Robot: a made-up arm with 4 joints.
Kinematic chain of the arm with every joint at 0, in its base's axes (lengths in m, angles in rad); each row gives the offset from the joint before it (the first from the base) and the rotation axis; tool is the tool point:
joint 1: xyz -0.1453 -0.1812 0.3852 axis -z
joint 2: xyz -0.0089 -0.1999 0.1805 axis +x
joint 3: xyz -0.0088 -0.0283 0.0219 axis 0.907 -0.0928 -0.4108
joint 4: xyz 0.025 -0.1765 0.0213 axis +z
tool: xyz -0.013 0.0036 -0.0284
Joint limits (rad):
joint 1: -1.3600..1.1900
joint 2: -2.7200..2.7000
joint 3: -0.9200..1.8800
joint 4: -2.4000..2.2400
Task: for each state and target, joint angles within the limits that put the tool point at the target. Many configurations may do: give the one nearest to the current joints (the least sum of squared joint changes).
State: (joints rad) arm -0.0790 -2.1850 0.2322 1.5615
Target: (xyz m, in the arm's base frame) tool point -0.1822 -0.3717 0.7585
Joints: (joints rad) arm -0.0753 -2.2781 0.8524 1.4020
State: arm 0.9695 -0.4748 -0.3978 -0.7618
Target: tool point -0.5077 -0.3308 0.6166
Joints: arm 1.1900 -0.0960 -0.1154 -0.3324
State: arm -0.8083 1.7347 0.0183 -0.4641
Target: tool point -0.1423 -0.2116 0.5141
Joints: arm -1.0109 2.6655 0.3525 -0.5762
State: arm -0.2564 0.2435 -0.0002 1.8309
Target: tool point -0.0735 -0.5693 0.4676
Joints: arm -0.1787 0.4780 0.0723 1.8340
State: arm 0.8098 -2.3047 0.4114 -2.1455
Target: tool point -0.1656 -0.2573 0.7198
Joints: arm 0.4017 -2.2420 0.1013 -2.2093
